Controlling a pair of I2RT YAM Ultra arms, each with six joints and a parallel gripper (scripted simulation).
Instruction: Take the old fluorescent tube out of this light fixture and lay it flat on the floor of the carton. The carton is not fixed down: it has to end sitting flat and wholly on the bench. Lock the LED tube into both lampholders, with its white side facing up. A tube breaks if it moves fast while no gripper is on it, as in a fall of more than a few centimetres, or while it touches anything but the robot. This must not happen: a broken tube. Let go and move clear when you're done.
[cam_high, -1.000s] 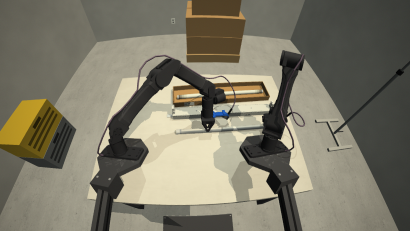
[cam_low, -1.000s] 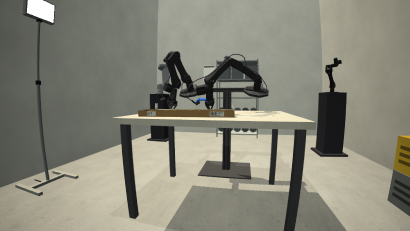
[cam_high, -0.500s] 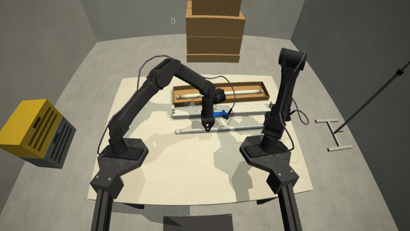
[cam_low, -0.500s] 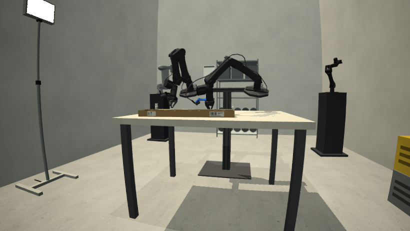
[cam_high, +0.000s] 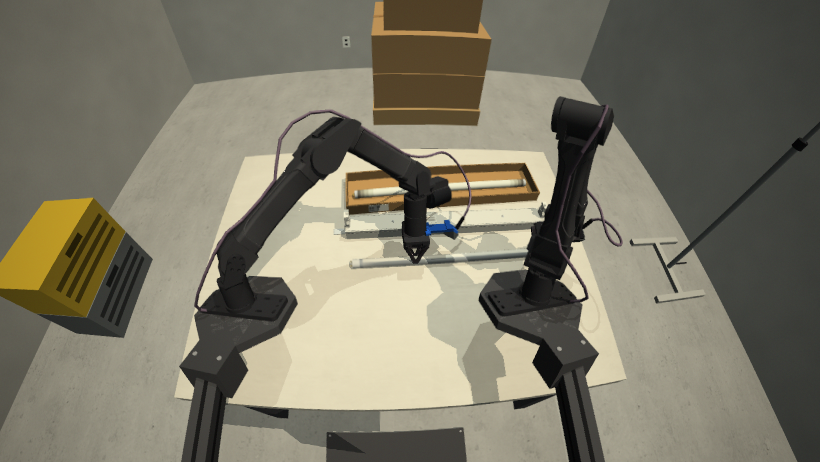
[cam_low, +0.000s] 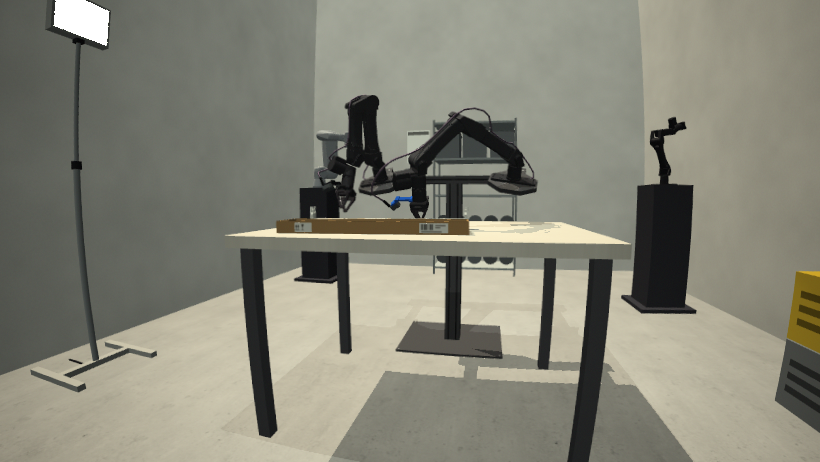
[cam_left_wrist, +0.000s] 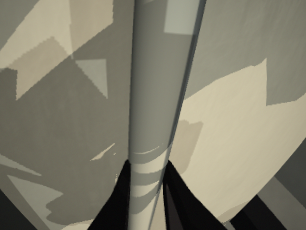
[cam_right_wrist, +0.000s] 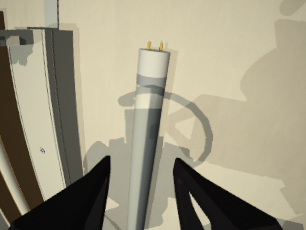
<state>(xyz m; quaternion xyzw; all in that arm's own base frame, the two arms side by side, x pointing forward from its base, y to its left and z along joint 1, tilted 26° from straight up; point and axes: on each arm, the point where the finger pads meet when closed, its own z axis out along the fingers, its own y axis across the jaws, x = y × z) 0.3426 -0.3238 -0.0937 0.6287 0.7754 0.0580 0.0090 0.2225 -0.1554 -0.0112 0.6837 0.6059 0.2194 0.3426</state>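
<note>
Right now my left hand is 12 cm to the left of the LED tube and 1 cm above it. Round my left hand: old fluorescent tube: 27 cm ahead, 11 cm to the right; white light fixture: 13 cm ahead, 11 cm to the right, 3 cm above; brown carton: 28 cm ahead, 11 cm to the right.
</note>
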